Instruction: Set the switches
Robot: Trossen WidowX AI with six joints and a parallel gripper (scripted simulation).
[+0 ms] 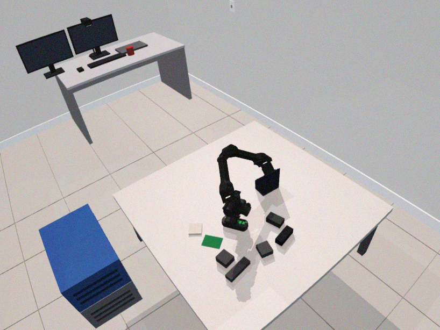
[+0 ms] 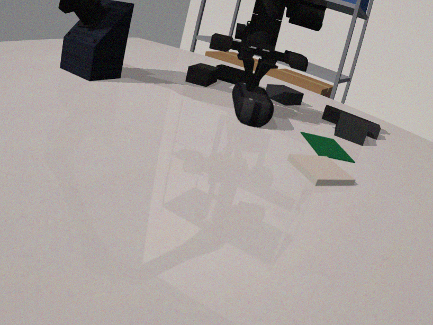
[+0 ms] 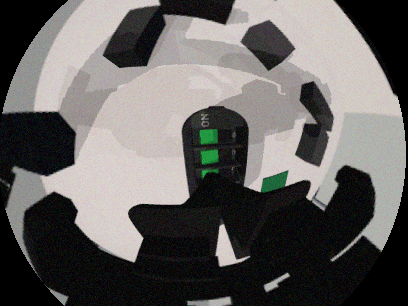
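My gripper tip is 180 mm short of the green board and 40 mm above it. The rest, counted from my gripper tip: beige tile: 200 mm ahead, 140 mm to the right, 40 mm below.
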